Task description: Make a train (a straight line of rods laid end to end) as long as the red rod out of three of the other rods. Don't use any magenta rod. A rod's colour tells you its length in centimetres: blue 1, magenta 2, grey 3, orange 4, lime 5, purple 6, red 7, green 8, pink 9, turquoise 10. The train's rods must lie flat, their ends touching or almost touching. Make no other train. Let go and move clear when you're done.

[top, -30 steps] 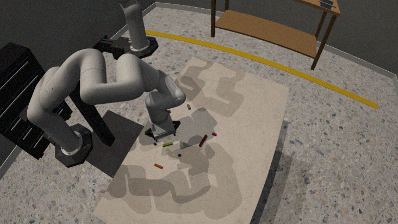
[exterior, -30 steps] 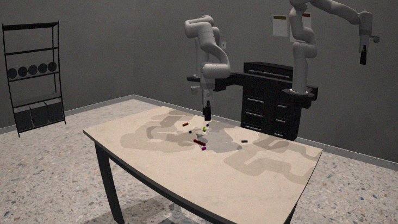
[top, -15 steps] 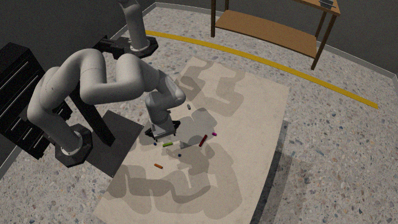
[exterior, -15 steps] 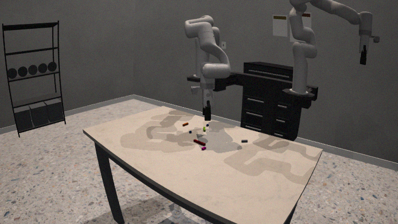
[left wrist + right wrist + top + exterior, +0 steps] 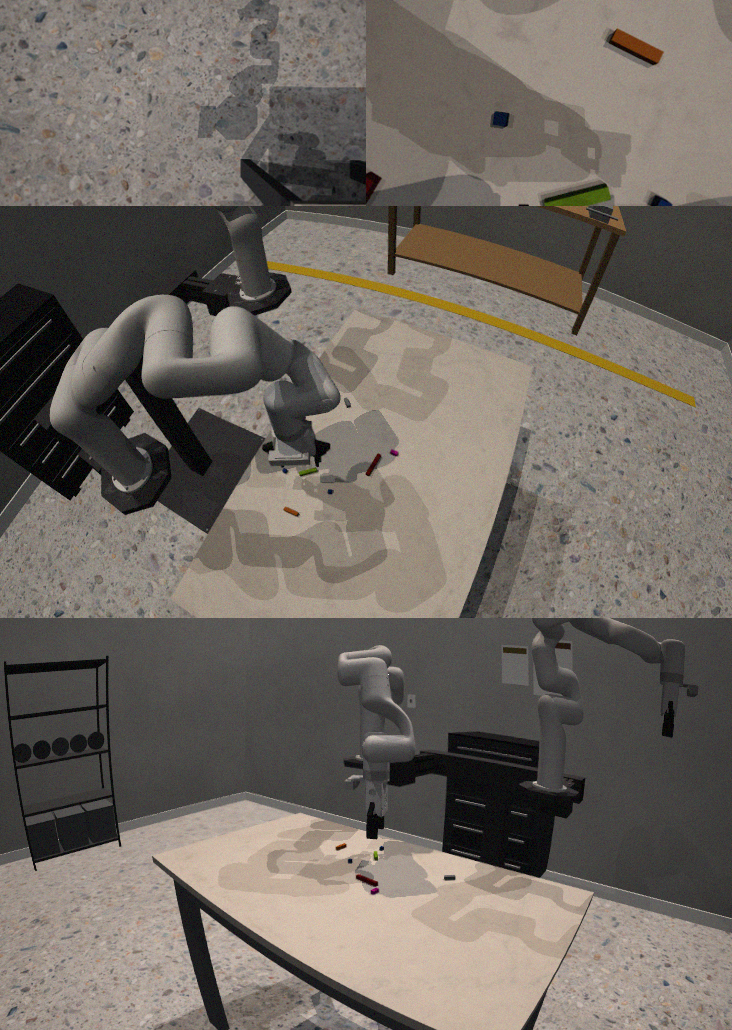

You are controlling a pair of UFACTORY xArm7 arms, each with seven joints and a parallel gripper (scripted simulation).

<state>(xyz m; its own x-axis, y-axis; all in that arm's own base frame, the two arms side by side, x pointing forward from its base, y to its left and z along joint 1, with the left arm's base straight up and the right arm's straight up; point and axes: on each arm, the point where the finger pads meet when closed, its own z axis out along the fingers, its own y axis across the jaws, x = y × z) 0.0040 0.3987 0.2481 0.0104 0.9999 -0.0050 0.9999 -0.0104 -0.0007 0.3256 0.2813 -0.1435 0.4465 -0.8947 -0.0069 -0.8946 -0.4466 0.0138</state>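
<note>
The lime rod is 1 cm ahead of my right hand, 1 cm to the left of it and 7 cm below it. Round my right hand: red rod: 17 cm ahead, 9 cm to the left, 7 cm below; magenta rod: 21 cm ahead, 14 cm to the left, 7 cm below; orange rod: 1 cm ahead, 12 cm to the right, 7 cm below.
</note>
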